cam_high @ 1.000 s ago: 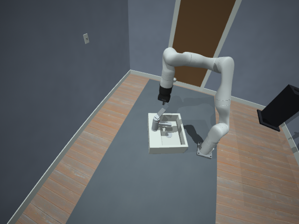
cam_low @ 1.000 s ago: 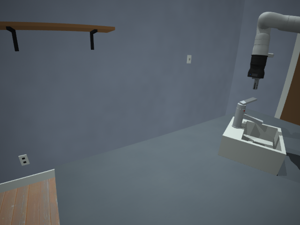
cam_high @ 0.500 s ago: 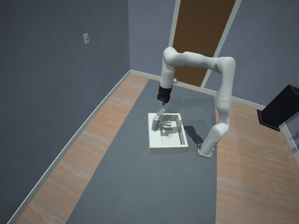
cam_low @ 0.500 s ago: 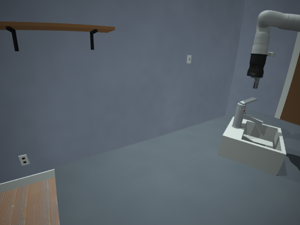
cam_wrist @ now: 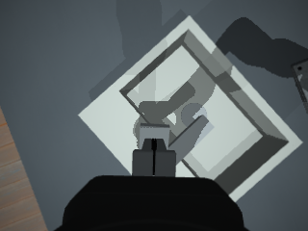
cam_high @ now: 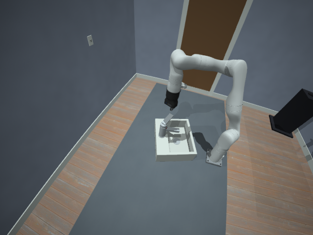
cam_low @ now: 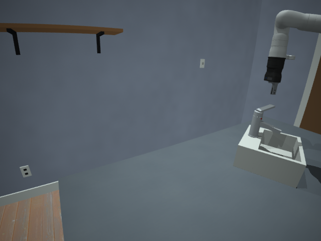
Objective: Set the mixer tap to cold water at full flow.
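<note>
The flat lever lies 9 cm below my hand, 2 cm to the left of it and 1 cm ahead of it. The rest, counted from my hand: white basin: 33 cm below, 9 cm behind; then grey mixer tap: 14 cm below, 4 cm to the left.
</note>
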